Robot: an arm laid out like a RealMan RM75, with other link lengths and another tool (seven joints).
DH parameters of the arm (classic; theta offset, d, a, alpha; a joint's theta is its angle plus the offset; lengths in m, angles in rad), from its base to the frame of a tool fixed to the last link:
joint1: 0 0.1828 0 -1.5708
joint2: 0 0 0 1.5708
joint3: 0 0.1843 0 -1.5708
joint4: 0 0 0 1.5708
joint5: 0 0.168 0 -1.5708
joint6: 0 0 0 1.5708
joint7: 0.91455 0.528 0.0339 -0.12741
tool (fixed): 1.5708 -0.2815 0 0
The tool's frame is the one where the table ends.
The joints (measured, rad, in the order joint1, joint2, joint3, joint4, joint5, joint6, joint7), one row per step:
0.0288, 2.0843, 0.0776, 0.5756, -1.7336, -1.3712, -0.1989
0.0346, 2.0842, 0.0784, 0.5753, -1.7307, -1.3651, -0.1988
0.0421, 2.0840, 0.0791, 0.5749, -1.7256, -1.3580, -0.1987
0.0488, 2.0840, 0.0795, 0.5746, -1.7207, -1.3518, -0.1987
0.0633, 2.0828, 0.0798, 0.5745, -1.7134, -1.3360, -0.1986
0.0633, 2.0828, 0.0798, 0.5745, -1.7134, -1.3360, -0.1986
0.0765, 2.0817, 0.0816, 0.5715, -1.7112, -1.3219, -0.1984
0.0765, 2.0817, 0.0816, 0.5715, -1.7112, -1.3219, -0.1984
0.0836, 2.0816, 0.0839, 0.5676, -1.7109, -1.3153, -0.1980
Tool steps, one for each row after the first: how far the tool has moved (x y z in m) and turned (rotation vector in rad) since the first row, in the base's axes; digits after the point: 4 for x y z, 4 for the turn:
0.0001, 0.0012, -0.0007, -0.0033, -0.0009, 0.0000
0.0003, 0.0027, -0.0014, -0.0066, -0.0019, -0.0008
0.0005, 0.0041, -0.0020, -0.0094, -0.0027, -0.0015
0.0006, 0.0067, -0.0041, -0.0195, -0.0054, -0.0010
0.0006, 0.0067, -0.0041, -0.0195, -0.0054, -0.0010
0.0007, 0.0092, -0.0057, -0.0290, -0.0109, 0.0024
0.0007, 0.0092, -0.0057, -0.0290, -0.0109, 0.0024
0.0010, 0.0108, -0.0061, -0.0325, -0.0153, 0.0046

